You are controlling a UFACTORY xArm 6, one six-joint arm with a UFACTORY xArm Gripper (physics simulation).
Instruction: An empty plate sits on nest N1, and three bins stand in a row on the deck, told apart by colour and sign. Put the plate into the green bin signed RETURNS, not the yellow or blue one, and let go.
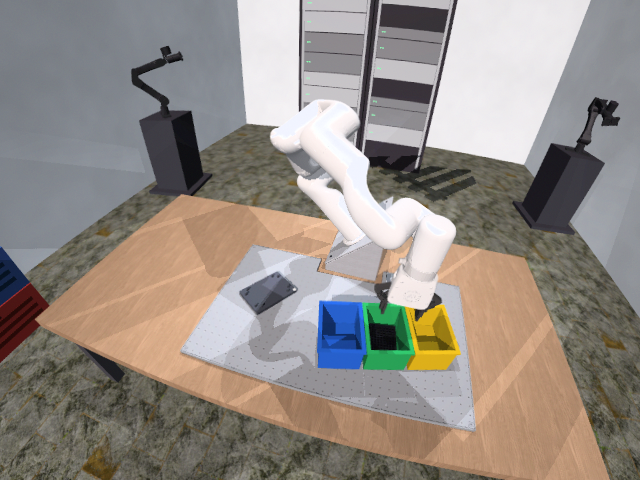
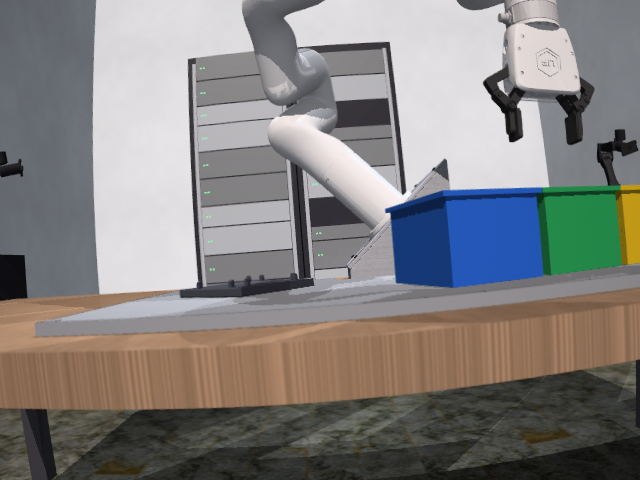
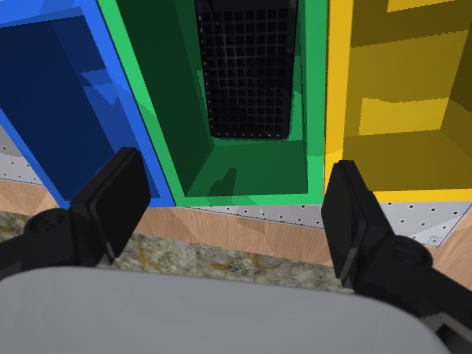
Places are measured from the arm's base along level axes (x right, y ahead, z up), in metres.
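Pixels of known places: gripper, fingertip midpoint: (image 1: 399,313) (image 2: 546,141) (image 3: 234,179); arm's base, link origin: (image 1: 357,234).
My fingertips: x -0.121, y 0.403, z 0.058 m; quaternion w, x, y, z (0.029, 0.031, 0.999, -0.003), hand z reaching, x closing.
Ahead of a thing's pixels: the offset from my fingertips to its top centre.
The black plate {dx +0.014, dy -0.007, dz -0.151 m} (image 1: 382,336) (image 3: 247,70) lies inside the green bin {dx +0.017, dy -0.005, dz -0.072 m} (image 1: 387,360) (image 2: 581,232) (image 3: 315,100), low down, with its grid of wells facing up. I cannot tell whether it is quite level. The green bin stands between the blue bin (image 1: 340,360) (image 2: 496,242) (image 3: 102,55) and the yellow bin (image 1: 431,361) (image 2: 630,232) (image 3: 337,75). My gripper (image 1: 400,313) (image 2: 544,140) (image 3: 234,179) is open and empty, above the bins and apart from the plate. The nest {dx +0.410, dy -0.150, dz -0.150 m} (image 1: 268,292) (image 2: 227,289) is a dark base that holds no plate. The RETURNS sign cannot be read.
The bins and nest stand on a grey perforated deck (image 1: 289,372) (image 2: 129,322) on a wooden table (image 1: 527,361) (image 2: 289,372). The arm's slanted metal mount (image 1: 356,260) stands behind the bins. Server racks (image 1: 336,51) (image 2: 242,196) stand at the back.
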